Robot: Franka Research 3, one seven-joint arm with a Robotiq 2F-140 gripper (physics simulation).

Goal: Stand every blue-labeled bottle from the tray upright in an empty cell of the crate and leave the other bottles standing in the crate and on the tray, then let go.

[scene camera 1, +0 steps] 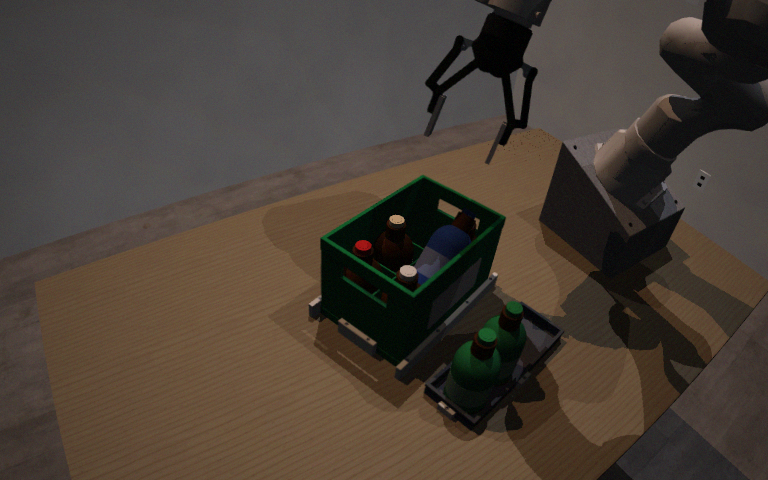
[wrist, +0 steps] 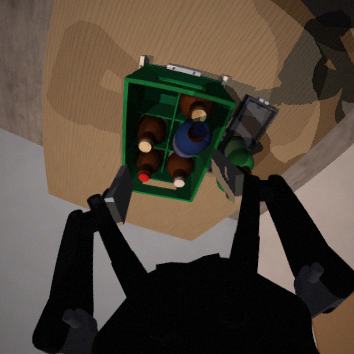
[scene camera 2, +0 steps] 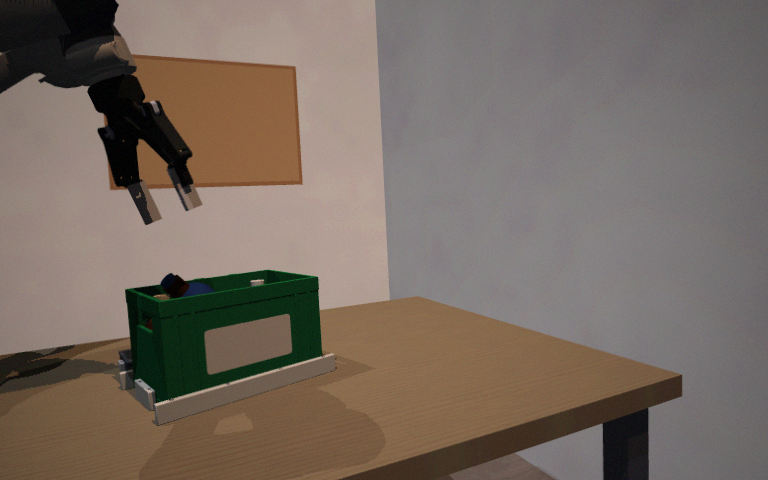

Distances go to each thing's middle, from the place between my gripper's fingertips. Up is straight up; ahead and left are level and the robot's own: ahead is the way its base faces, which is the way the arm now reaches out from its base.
Now: hand 17 cm above the blue-labeled bottle [scene camera 1: 446, 242], 6 cm to the right of it and 4 cm short of it. From my hand the other things lie so: red-capped bottle [scene camera 1: 363, 249] 21 cm below, 17 cm ahead, 2 cm to the left.
